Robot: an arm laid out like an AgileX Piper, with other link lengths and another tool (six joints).
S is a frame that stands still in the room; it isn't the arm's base.
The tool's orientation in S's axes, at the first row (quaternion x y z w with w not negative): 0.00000, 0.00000, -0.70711, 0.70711
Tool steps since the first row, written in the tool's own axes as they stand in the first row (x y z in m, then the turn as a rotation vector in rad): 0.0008, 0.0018, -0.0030, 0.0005, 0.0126, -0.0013; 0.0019, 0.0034, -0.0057, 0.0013, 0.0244, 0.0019; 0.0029, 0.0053, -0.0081, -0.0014, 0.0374, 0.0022; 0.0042, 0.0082, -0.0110, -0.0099, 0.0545, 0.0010; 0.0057, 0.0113, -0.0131, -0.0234, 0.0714, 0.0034; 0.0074, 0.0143, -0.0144, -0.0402, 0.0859, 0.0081; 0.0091, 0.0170, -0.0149, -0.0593, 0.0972, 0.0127; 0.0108, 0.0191, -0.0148, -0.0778, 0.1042, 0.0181; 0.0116, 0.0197, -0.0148, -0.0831, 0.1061, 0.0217; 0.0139, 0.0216, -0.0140, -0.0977, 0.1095, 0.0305; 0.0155, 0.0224, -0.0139, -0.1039, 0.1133, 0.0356; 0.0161, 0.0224, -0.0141, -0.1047, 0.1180, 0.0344
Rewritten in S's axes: 0.0018, -0.0008, -0.0030, 0.0126, -0.0005, -0.0013; 0.0034, -0.0019, -0.0057, 0.0244, -0.0013, 0.0019; 0.0053, -0.0029, -0.0081, 0.0374, 0.0014, 0.0022; 0.0082, -0.0042, -0.0110, 0.0545, 0.0099, 0.0010; 0.0113, -0.0057, -0.0131, 0.0714, 0.0234, 0.0034; 0.0143, -0.0074, -0.0144, 0.0859, 0.0402, 0.0081; 0.0170, -0.0091, -0.0149, 0.0972, 0.0593, 0.0127; 0.0191, -0.0108, -0.0148, 0.1042, 0.0778, 0.0181; 0.0197, -0.0116, -0.0148, 0.1061, 0.0831, 0.0217; 0.0216, -0.0139, -0.0140, 0.1095, 0.0977, 0.0305; 0.0224, -0.0155, -0.0139, 0.1133, 0.1039, 0.0356; 0.0224, -0.0161, -0.0141, 0.1180, 0.1047, 0.0344
